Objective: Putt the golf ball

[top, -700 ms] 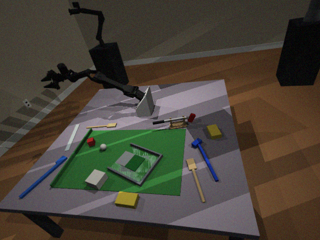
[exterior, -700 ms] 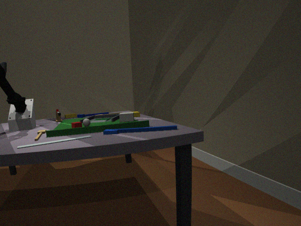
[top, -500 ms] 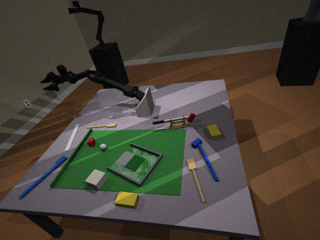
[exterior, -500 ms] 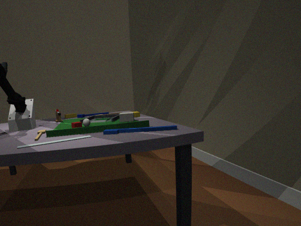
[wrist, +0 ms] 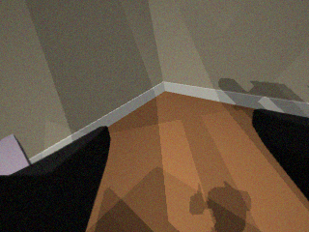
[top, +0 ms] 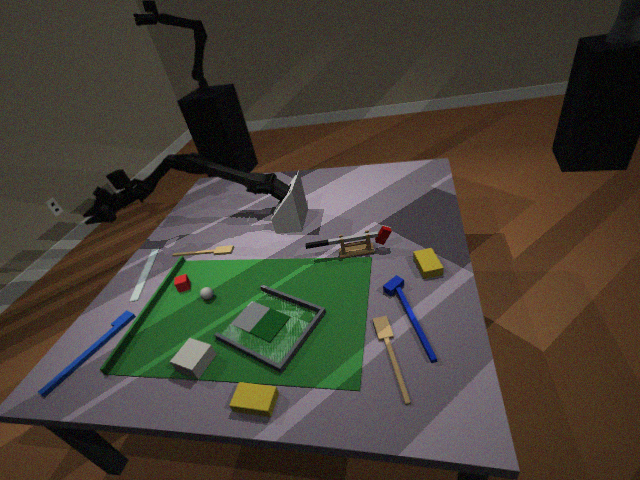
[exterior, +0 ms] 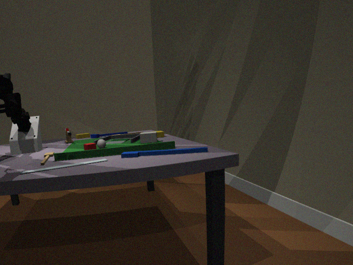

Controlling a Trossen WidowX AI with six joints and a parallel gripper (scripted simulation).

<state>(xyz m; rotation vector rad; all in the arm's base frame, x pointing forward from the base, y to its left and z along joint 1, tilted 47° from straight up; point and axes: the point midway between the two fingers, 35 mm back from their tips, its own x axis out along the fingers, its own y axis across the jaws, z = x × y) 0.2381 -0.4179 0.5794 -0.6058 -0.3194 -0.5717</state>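
Right now the red putter is 1020 mm to the left of my gripper tip, 130 mm below it and 100 mm behind it. The rest, counted from my gripper tip: pale strip: 240 mm to the left, 190 mm below, 70 mm ahead; red cube: 460 mm to the left, 170 mm below, 130 mm ahead; white golf ball: 580 mm to the left, 170 mm below, 170 mm ahead.
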